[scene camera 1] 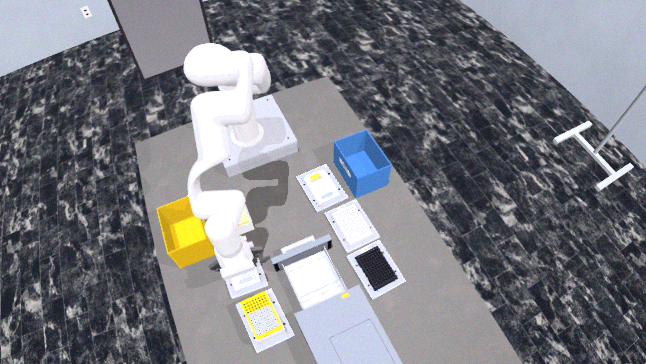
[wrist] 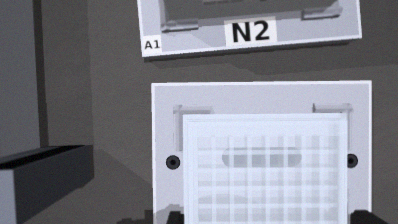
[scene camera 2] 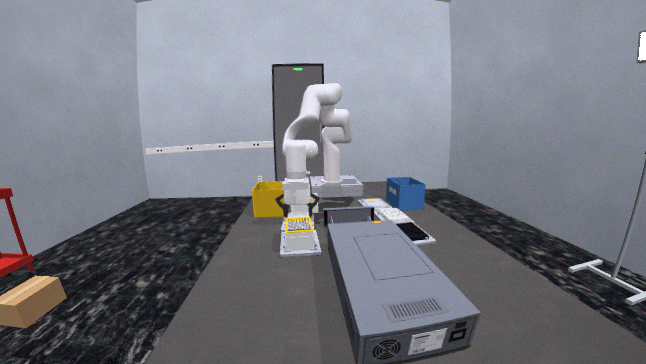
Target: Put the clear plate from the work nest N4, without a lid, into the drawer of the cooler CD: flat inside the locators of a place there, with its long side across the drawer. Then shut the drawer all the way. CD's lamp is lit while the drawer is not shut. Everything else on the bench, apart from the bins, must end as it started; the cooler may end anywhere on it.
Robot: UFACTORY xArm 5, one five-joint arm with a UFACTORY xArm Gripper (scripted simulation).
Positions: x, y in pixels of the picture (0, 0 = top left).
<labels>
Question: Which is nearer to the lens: the black plate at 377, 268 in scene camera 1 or the blue bin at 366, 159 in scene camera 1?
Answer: The black plate.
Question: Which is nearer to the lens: the white plate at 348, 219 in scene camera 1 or the blue bin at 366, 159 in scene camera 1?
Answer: The white plate.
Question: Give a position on a yellow bin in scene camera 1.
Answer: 180, 228
</labels>
